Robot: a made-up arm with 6 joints. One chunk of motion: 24 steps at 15 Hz.
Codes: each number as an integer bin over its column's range. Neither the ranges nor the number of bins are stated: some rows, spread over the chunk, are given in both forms.
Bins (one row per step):
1: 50 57 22 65 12 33
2: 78 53 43 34 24 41
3: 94 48 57 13 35 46
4: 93 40 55 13 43 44
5: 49 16 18 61 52 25
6: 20 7 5 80 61 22
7: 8 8 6 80 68 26
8: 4 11 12 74 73 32
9: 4 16 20 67 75 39
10: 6 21 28 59 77 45
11: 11 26 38 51 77 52
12: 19 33 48 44 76 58
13: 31 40 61 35 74 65
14: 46 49 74 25 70 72
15: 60 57 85 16 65 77
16: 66 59 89 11 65 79
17: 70 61 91 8 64 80
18: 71 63 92 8 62 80
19: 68 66 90 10 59 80
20: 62 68 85 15 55 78
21: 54 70 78 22 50 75
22: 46 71 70 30 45 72
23: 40 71 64 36 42 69
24: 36 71 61 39 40 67
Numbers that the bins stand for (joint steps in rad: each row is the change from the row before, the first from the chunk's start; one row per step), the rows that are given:
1: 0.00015 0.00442 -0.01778 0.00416 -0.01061 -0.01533
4: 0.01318 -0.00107 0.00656 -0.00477 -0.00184 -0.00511
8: -0.01379 -0.01044 -0.02515 0.00571 0.00665 -0.01626
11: -0.01167 -0.00560 -0.00598 0.00176 0.00778 0.00232
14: -0.00106 0.00184 0.02057 -0.00271 0.00580 0.02091
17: 0.00621 0.00572 0.03310 -0.00563 0.00410 0.02834
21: 0.00136 0.00863 0.02352 -0.00322 0.00014 0.02370
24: -0.00409 0.00895 0.01098 -0.00030 -0.00269 0.01626
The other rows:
2: 0.00864 0.00313 -0.00229 -0.00116 -0.00721 -0.00790
3: 0.01348 0.00152 0.00803 -0.00477 -0.00410 -0.00325
5: -0.00015 -0.00883 -0.02073 0.00347 0.00071 -0.02277
6: -0.00894 -0.01174 -0.03031 0.00674 0.00325 -0.02556
7: -0.01258 -0.01141 -0.02958 0.00674 0.00523 -0.02184
9: -0.01379 -0.00883 -0.01925 0.00451 0.00721 -0.00976
10: -0.01318 -0.00721 -0.01335 0.00313 0.00778 -0.00418
12: -0.00924 -0.00333 0.00139 0.00056 0.00749 0.00790
13: -0.00561 -0.00107 0.01098 -0.00099 0.00693 0.01440
15: 0.00318 0.00442 0.02868 -0.00425 0.00438 0.02556
16: 0.00500 0.00507 0.03163 -0.00511 0.00438 0.02741
18: 0.00652 0.00636 0.03384 -0.00563 0.00354 0.02834
19: 0.00561 0.00733 0.03236 -0.00528 0.00269 0.02834
20: 0.00379 0.00798 0.02868 -0.00442 0.00156 0.02648
22: -0.00106 0.00895 0.01762 -0.00185 -0.00127 0.02091
23: -0.00288 0.00895 0.01319 -0.00082 -0.00212 0.01812

